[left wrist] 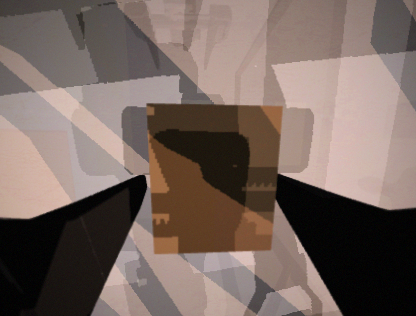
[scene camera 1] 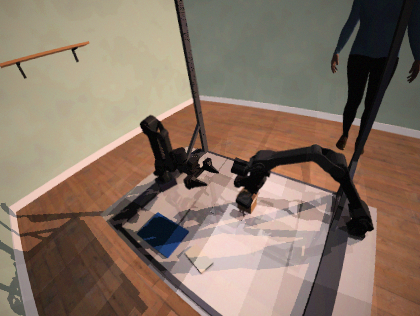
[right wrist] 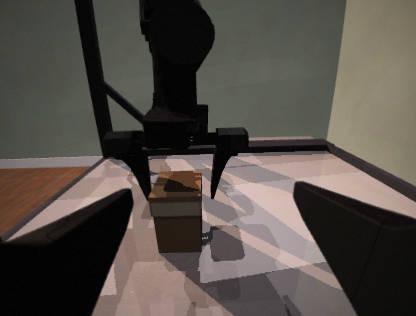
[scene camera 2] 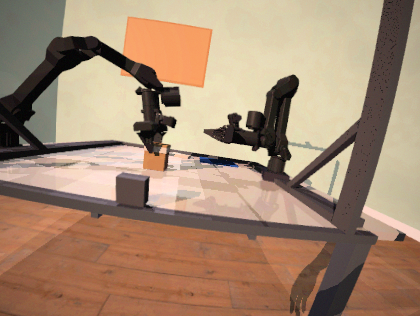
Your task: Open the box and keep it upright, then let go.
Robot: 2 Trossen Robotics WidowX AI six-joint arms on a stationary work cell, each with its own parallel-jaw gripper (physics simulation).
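Seen in the pictures: left gripper, between the fingertips: (left wrist: 209, 180) (right wrist: 180, 199) (scene camera 2: 155, 152); right gripper, between the fingertips: (scene camera 1: 213, 178) (right wrist: 214, 192) (scene camera 2: 203, 131); left arm's base, origin of its link: (scene camera 1: 356, 229) (scene camera 2: 3, 145); right arm's base, origin of its link: (scene camera 1: 164, 179) (scene camera 2: 275, 171).
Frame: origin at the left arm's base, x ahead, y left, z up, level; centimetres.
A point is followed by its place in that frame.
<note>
The small orange-brown box (scene camera 1: 254, 204) @(y 1.4, x 44.8, z 1.3 cm) (scene camera 2: 155, 162) @(y -1.6, x 48.5, z 0.7 cm) (left wrist: 207, 220) (right wrist: 179, 235) @(y 1.0, x 52.0, z 1.0 cm) stands upright on the table. It has a pale grey band near its top, and its top face looks covered, so the lid appears closed. My left gripper (scene camera 1: 248, 197) @(y 1.6, x 47.7, z 3.8 cm) (scene camera 2: 152, 149) @(y 1.6, x 47.7, z 3.8 cm) (left wrist: 209, 180) @(y 1.6, x 47.7, z 3.8 cm) (right wrist: 180, 199) @(y 1.6, x 47.7, z 3.8 cm) is open and points down over the box, one finger on each side of its top; in the left wrist view small gaps show beside the box. My right gripper (scene camera 1: 211, 178) @(y 3.1, x 64.0, z 13.9 cm) (scene camera 2: 205, 132) @(y 3.1, x 64.0, z 13.9 cm) is open and empty, level above the table, apart from the box and facing it.
A blue square (scene camera 1: 162, 234) @(y 31.0, x 78.4, z -1.2 cm) (scene camera 2: 218, 161) @(y 28.8, x 79.4, z -1.2 cm) lies flat on the table (scene camera 1: 260, 280) @(y 31.7, x 32.8, z -2.0 cm), with a small pale tile (scene camera 1: 199, 259) @(y 33.9, x 56.8, z -0.5 cm) beside it. Dark frame posts (scene camera 1: 191, 75) @(y -32.5, x 89.8, z 51.4 cm) (scene camera 2: 367, 125) @(y -33.8, x 89.5, z 19.6 cm) rise at the table's edges. A grey block (scene camera 2: 132, 190) @(y -28.9, x 48.4, z 1.5 cm) sits at the near edge in scene camera 2.
</note>
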